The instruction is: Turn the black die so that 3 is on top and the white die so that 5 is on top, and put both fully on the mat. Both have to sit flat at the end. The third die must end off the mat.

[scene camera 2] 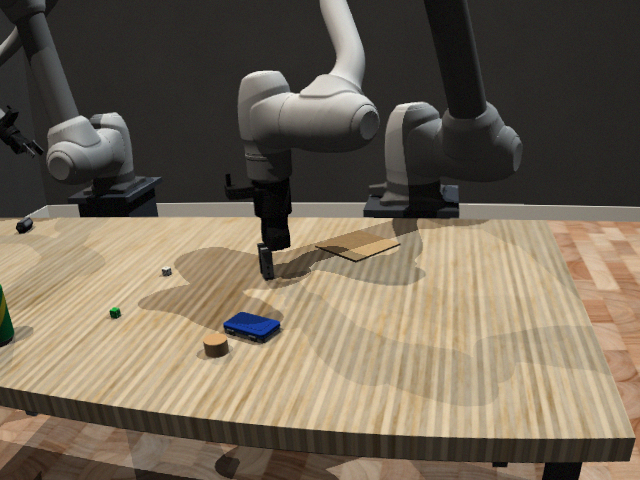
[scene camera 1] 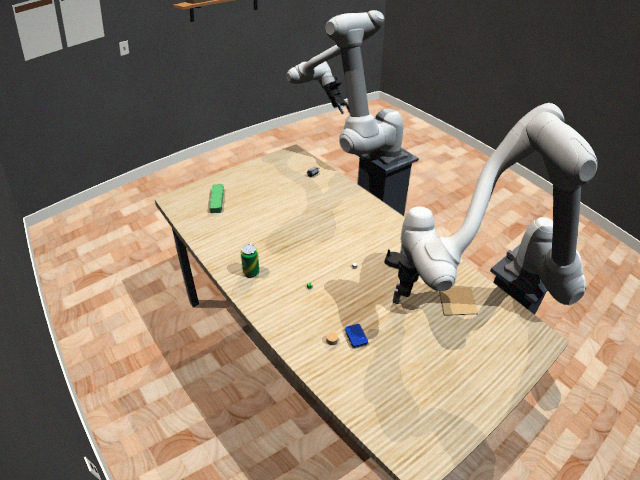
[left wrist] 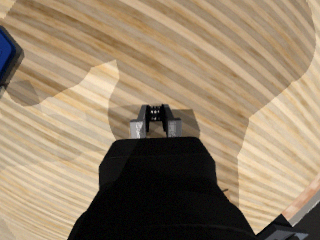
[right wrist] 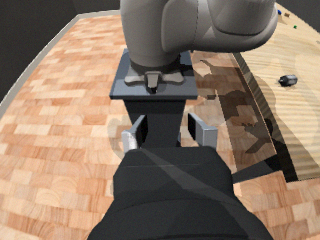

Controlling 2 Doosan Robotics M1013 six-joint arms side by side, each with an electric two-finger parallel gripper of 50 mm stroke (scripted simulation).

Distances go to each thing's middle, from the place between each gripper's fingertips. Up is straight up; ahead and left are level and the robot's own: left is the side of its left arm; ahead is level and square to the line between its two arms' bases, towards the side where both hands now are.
The tan mat (scene camera 2: pixel 358 245) is 21 cm behind my left hand (scene camera 2: pixel 267 275), 13 cm to the left of it and 2 cm below it. Round my left hand: blue case (scene camera 2: pixel 255 328) (22 cm ahead, 7 cm to the left, 1 cm below).
The tan mat lies 1350 mm to the left of my right hand, 330 mm ahead of it and 160 mm below it.
